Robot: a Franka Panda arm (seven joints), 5 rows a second.
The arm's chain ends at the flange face. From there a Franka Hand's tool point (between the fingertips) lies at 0.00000 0.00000 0.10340 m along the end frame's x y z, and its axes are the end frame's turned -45 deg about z.
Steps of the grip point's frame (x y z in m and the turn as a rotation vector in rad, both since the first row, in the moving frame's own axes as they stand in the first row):
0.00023, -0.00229, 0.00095, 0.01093, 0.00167, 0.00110
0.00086, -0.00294, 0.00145, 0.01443, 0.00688, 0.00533
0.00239, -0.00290, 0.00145, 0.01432, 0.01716, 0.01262
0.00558, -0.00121, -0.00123, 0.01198, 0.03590, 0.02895
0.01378, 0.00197, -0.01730, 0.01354, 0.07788, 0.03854
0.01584, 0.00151, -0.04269, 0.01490, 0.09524, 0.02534
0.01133, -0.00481, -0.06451, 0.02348, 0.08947, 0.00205
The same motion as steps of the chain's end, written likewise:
-0.00078, -0.00086, 0.00096, 0.00891, -0.00655, 0.00110
-0.00092, -0.00113, 0.00146, 0.01507, -0.00534, 0.00533
-0.00058, -0.00144, 0.00148, 0.02226, 0.00201, 0.01262
0.00129, -0.00133, -0.00116, 0.03386, 0.01691, 0.02895
0.00631, -0.00177, -0.01698, 0.06464, 0.04550, 0.03854
0.00630, -0.00217, -0.04221, 0.07788, 0.05681, 0.02534
-0.00022, -0.00317, -0.06407, 0.07987, 0.04666, 0.00205

